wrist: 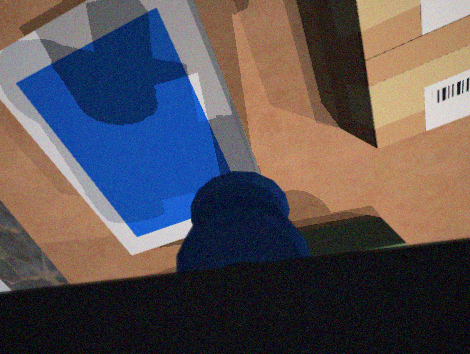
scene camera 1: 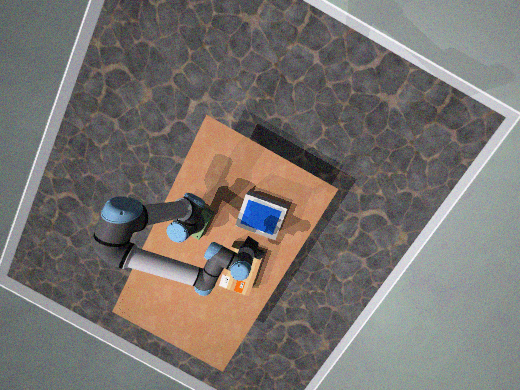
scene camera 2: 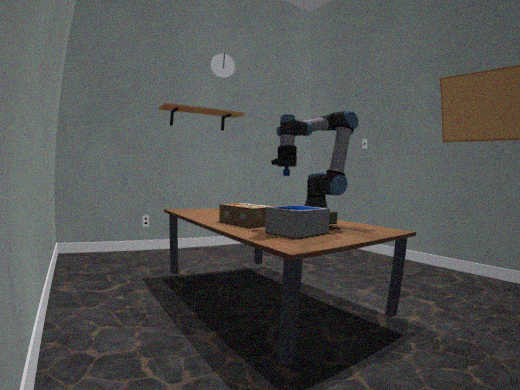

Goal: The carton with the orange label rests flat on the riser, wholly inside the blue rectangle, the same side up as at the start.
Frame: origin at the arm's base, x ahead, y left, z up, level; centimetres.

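Seen in the pictures: end effector, tool point: (wrist: 240, 216) (scene camera 2: 286, 175).
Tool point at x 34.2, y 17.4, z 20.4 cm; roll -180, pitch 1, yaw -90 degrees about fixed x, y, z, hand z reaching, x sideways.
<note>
Pixels of each thing's top centre, then the offset from my tool point to it. "*": a spot on its surface instead. Level surfaces: height alone.
- carton with the orange label, surface spot: (scene camera 1: 240, 285) * dx +12.6, dy -34.1, dz -17.4 cm
- grey riser, middle of its top: (wrist: 144, 149) (scene camera 2: 298, 207) (scene camera 1: 260, 217) dx -1.5, dy +9.9, dz -15.5 cm
- blue rectangle, middle of its top: (wrist: 144, 149) (scene camera 2: 298, 207) (scene camera 1: 260, 217) dx -1.5, dy +9.9, dz -15.5 cm
- wooden table, its level: dz -27.5 cm
The carton with the orange label (scene camera 1: 240, 285) lies in the carton group on the table, orange label up, beside a white-labelled carton (scene camera 1: 225, 281) (wrist: 400, 107). The orange label does not show in the wrist view. The grey riser (scene camera 1: 268, 204) (scene camera 2: 297, 224) (wrist: 200, 50) stands apart from the cartons. The blue rectangle (scene camera 1: 257, 212) (scene camera 2: 300, 207) (wrist: 125, 165) on its top bears no carton, and arm shadows fall on it. My suction cup (scene camera 2: 286, 172) (wrist: 242, 215) is off and holds nothing, high above the table. In the top view the arm's wrist hides the cup and part of the cartons.
The wooden table (scene camera 1: 175, 310) (scene camera 2: 370, 232) carries the cartons and riser. The arm's green base mount (scene camera 1: 202, 231) (wrist: 350, 235) is at the table's side, across from the riser. A wall shelf (scene camera 2: 200, 110) and a brown board (scene camera 2: 482, 107) hang on the walls.
</note>
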